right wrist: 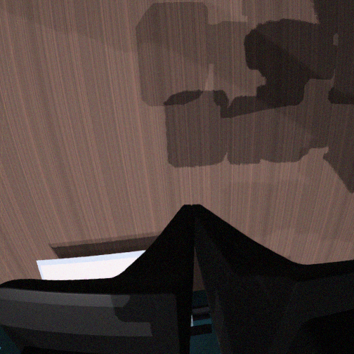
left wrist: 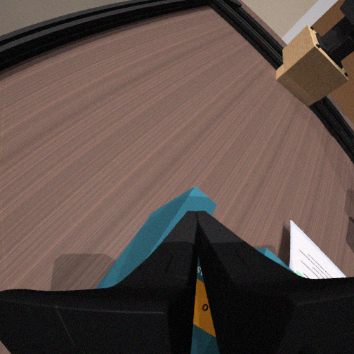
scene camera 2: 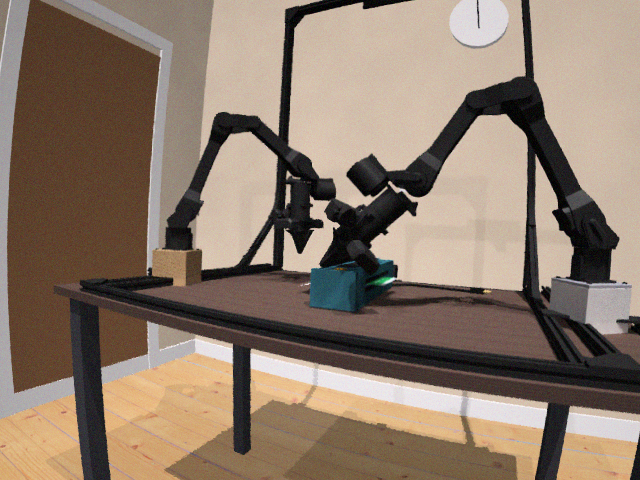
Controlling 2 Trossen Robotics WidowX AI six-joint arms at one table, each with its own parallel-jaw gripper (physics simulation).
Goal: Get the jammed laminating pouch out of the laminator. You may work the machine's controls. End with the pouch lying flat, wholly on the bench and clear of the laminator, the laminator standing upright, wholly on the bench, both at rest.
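Frame: origin at the left arm's base, x ahead, y left, z up, level; centimetres.
Seen in the pictures: left gripper, fingertip midpoint: (scene camera 2: pixel 320 266); right gripper, fingertip midpoint: (scene camera 2: pixel 299 253); left arm's base at its link origin: (scene camera 2: pixel 590 280); right arm's base at its link origin: (scene camera 2: pixel 177 249).
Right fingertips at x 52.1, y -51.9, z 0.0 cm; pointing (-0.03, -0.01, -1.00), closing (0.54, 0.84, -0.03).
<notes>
Pixels of each thing's middle, then the offset from my right fingertips to it. "*": a spot on its surface instead.
- teal laminator at a spot on its surface: (scene camera 2: pixel 349 286) * dx -9.2, dy +37.9, dz -3.5 cm
- green-lit slot at a spot on its surface: (scene camera 2: pixel 381 281) * dx -19.5, dy +21.3, dz -4.7 cm
- pouch at the middle of its body: (scene camera 2: pixel 312 282) dx -3.5, dy +11.6, dz -6.7 cm
- thin rod at a spot on its surface: (scene camera 2: pixel 442 287) * dx -41.4, dy +7.0, dz -8.1 cm
The teal laminator (scene camera 2: pixel 349 286) stands upright on the brown bench. A green-lit slot (scene camera 2: pixel 381 281) shows on its right side. A thin white edge of the pouch (scene camera 2: pixel 304 284) sticks out at its far left. My left gripper (scene camera 2: pixel 329 259) is shut and empty, its tips resting on the laminator's top, beside an orange control (left wrist: pixel 203 309). The white printed pouch (left wrist: pixel 310 258) shows at the right in the left wrist view. My right gripper (scene camera 2: pixel 300 248) is shut and empty, pointing down above the bench behind the laminator. The pouch (right wrist: pixel 89 264) lies below it in the right wrist view.
A tan wooden block (scene camera 2: pixel 177 266) carries the right arm's base at the bench's left end. A black rail (scene camera 2: pixel 318 329) runs along the bench edge, and a black frame post (scene camera 2: pixel 285 143) stands behind. A thin rod (scene camera 2: pixel 442 287) lies at the right.
</notes>
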